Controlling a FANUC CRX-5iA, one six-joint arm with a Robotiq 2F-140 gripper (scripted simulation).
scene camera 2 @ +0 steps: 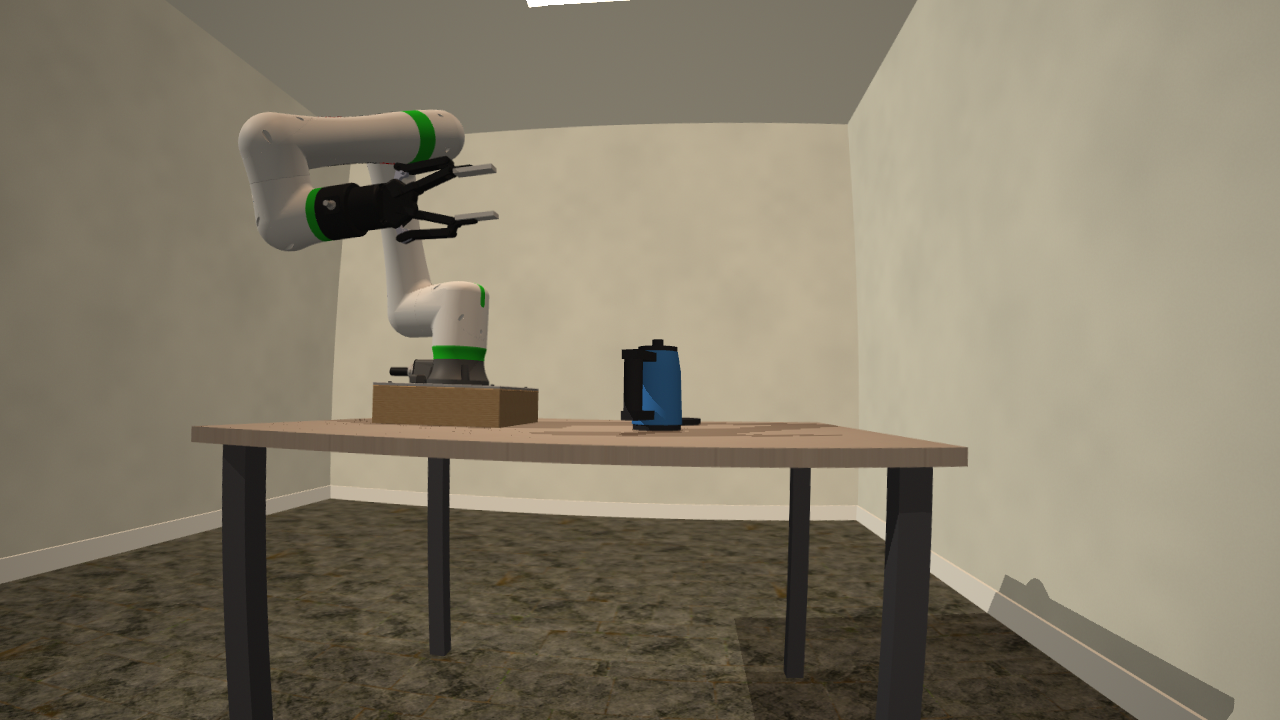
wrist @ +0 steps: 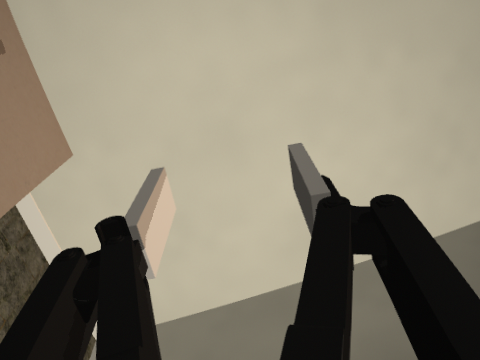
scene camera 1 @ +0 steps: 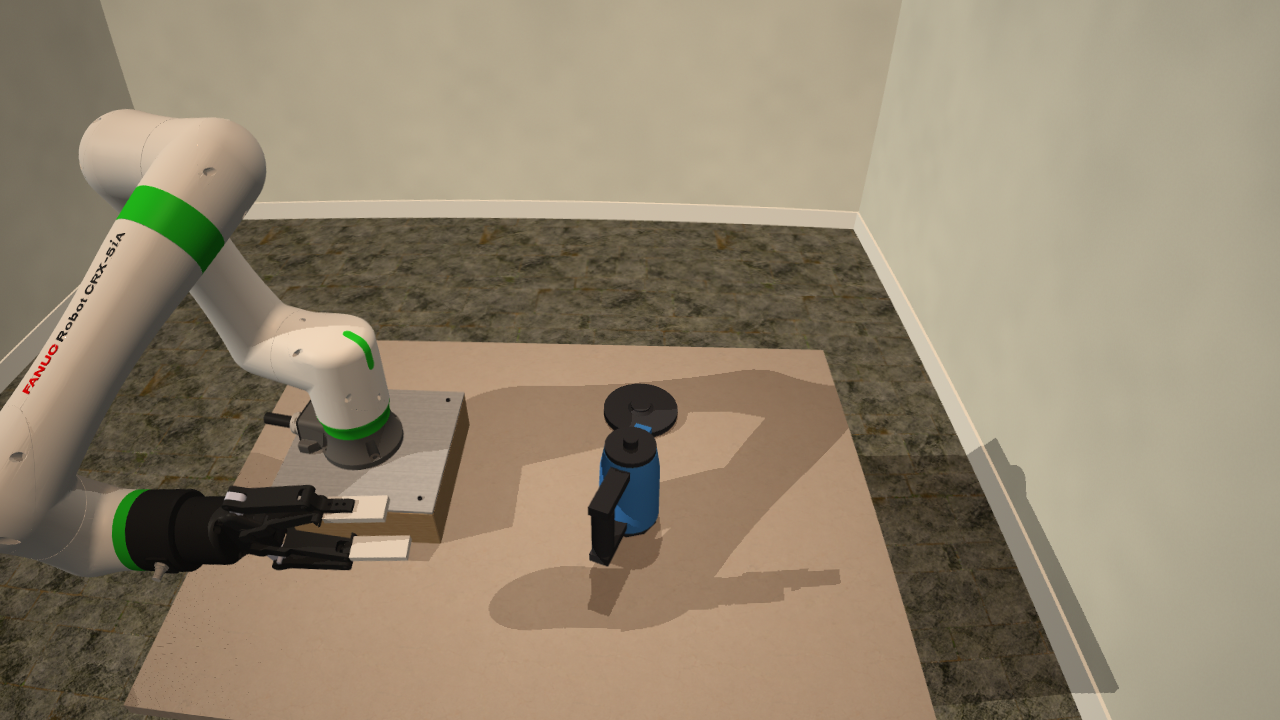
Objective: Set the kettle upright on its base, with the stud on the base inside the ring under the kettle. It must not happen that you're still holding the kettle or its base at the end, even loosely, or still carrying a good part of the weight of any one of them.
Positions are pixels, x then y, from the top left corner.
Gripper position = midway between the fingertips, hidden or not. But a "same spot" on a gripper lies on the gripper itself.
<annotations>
My gripper shows in scene camera 2, in the wrist view (230, 177) and in scene camera 1. A blue kettle shows in scene camera 2 and in scene camera 1; in the wrist view it is out of frame. The same spot on my gripper: (scene camera 2: 450, 171) is (scene camera 1: 318, 524). The same spot on the blue kettle: (scene camera 2: 657, 379) is (scene camera 1: 631, 497).
</annotations>
